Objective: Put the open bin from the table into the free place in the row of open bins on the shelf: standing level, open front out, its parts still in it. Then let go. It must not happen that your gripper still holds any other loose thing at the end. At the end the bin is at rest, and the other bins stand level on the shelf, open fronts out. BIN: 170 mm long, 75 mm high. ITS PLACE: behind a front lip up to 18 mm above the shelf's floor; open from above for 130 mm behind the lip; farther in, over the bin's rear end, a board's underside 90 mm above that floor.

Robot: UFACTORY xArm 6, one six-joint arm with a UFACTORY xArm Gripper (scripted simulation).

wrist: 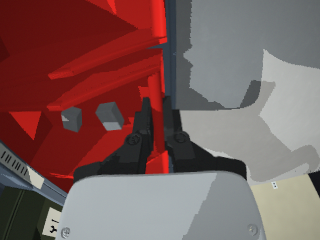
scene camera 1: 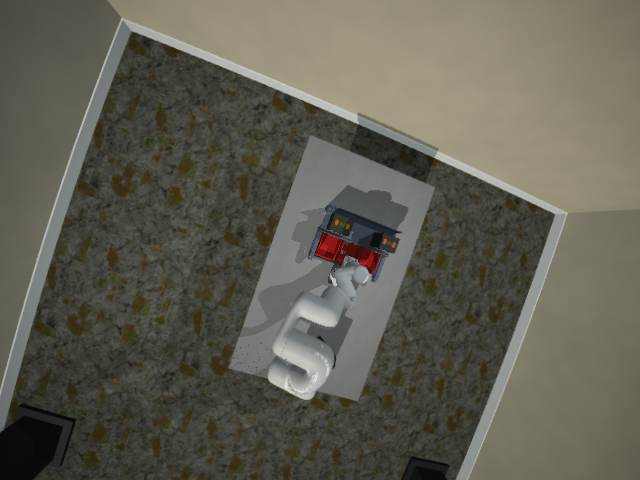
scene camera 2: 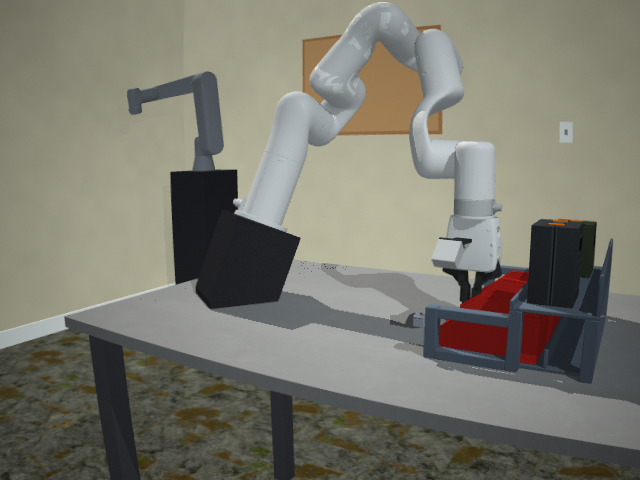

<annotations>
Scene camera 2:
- my gripper: 470, 306
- red open bin: 487, 339
</annotations>
